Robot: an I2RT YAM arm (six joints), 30 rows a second.
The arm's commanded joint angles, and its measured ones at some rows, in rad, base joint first. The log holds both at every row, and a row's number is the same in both.
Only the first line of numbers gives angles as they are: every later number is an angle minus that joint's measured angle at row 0.
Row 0, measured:
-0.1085 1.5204 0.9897 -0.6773 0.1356 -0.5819
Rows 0 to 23, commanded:
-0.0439 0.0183 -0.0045 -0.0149 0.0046 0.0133
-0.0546 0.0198 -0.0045 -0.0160 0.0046 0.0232
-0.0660 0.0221 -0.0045 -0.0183 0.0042 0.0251
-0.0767 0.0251 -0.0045 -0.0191 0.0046 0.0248
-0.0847 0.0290 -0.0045 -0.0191 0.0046 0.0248
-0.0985 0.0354 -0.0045 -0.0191 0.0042 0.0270
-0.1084 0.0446 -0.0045 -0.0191 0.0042 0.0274
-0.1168 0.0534 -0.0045 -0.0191 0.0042 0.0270
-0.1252 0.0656 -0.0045 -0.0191 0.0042 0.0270
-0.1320 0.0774 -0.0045 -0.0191 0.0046 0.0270
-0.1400 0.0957 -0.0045 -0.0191 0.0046 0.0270
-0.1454 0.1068 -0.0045 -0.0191 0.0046 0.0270
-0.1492 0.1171 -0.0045 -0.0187 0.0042 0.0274
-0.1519 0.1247 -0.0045 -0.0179 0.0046 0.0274
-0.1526 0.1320 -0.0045 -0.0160 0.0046 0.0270
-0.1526 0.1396 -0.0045 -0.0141 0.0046 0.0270
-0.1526 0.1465 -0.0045 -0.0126 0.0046 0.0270
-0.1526 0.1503 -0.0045 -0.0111 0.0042 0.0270
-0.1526 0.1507 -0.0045 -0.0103 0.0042 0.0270
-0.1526 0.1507 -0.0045 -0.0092 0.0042 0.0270
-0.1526 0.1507 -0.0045 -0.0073 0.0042 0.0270
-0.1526 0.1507 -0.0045 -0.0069 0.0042 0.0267
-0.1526 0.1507 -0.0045 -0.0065 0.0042 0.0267
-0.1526 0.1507 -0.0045 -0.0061 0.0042 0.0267
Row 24, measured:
-0.1477 0.1423 0.0000 -0.0107 0.0000 0.0084
